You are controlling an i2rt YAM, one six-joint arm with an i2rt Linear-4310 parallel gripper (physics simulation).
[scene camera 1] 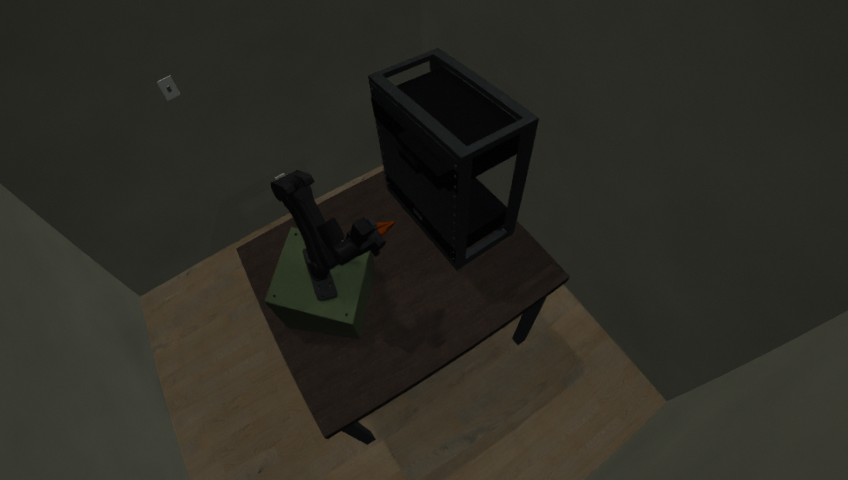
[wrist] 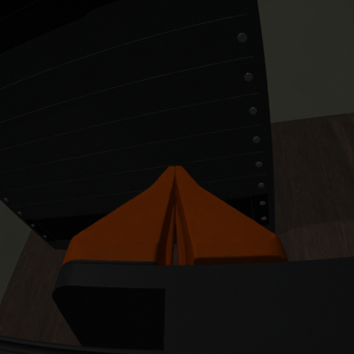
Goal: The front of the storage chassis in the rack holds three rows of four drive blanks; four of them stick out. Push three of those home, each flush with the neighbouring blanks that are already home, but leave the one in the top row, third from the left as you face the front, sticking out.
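Frame: origin at the arm's base, x up, y right, z ahead, level; millimetres.
Where they show: gripper, between the fingertips: [scene camera 1: 393, 222]; arm's base, origin of its link: [scene camera 1: 319, 273].
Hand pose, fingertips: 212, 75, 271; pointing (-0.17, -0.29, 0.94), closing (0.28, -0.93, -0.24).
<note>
Each offset is from my fingertips to the top centre of the thing, as dx, dy, dz. "pt": to the spot under its first point. Level surfaces: height alone.
The dark rack @(pt +207, +3, +333) [scene camera 1: 497, 135] stands at the back of the table. Its front faces the arm. The front is very dark, and a dark unit @(pt +140, -76, +137) [scene camera 1: 422, 157] juts out a little on its upper part; I cannot make out single drive blanks or which ones stick out. In the wrist view the rack's front shows as stacked plain dark panels [wrist: 135, 105] with screws down the right side. My gripper [scene camera 1: 393, 224] [wrist: 174, 177] is shut and empty, its orange fingertips together. It is in front of the rack, apart from it, with a gap between.
The arm stands on a green base block [scene camera 1: 288, 270] on the dark brown table @(dx -396) [scene camera 1: 410, 344]. The rack's near corner post [scene camera 1: 463, 220] stands toward the table's right side. A wall plate [scene camera 1: 168, 88] is on the wall to the left of the rack.
</note>
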